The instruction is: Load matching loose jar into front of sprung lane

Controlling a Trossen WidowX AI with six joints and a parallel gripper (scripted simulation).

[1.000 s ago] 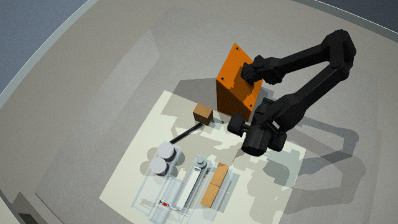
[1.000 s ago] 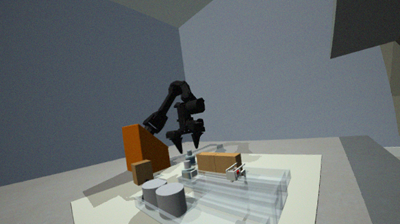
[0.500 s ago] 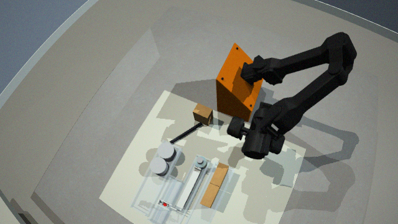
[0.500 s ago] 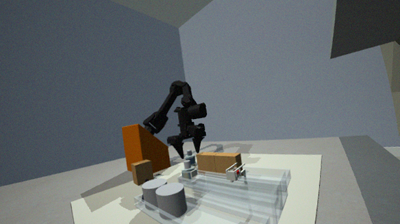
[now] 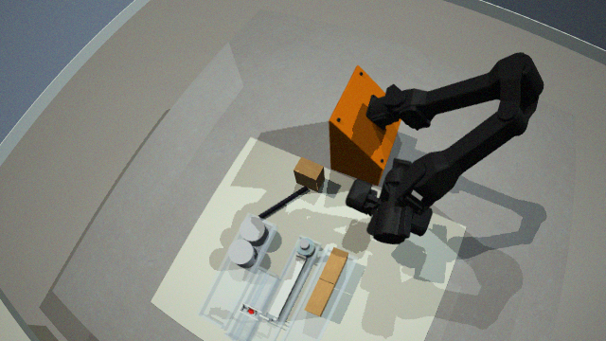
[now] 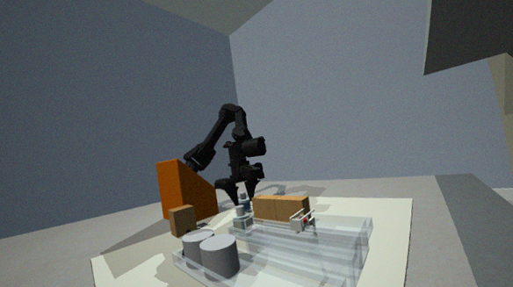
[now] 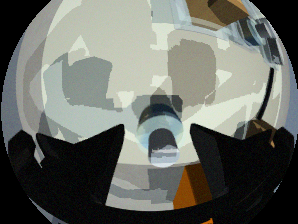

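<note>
The brown box is 5 cm behind my gripper tip, 21 cm to the right of it and 1 cm above it. Round my gripper tip: clear sprung lane 27 cm ahead, 19 cm to the right, 1 cm below.
</note>
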